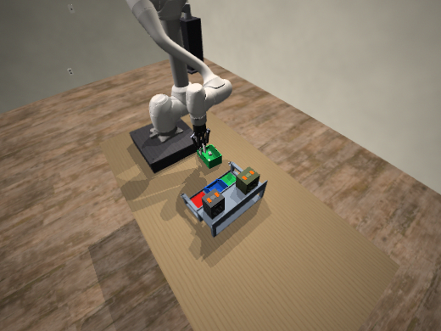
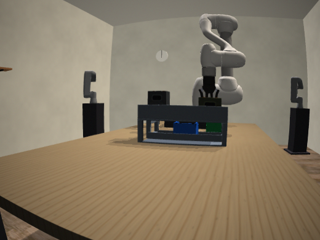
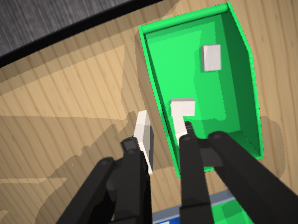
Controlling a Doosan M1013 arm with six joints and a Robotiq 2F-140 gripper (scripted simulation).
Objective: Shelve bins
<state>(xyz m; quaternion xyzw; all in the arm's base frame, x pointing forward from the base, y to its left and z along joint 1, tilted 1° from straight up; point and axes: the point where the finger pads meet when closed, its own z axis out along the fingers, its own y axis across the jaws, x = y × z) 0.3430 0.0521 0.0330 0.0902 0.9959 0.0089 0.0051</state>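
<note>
The green bin is 50 mm to the left of my hand and 80 mm below it. From my hand the other things lie so: blue bin 280 mm ahead, 110 mm to the right, 80 mm below; then olive box 380 mm ahead, 30 mm above; then black box 360 mm ahead, 230 mm to the right, 40 mm above.
</note>
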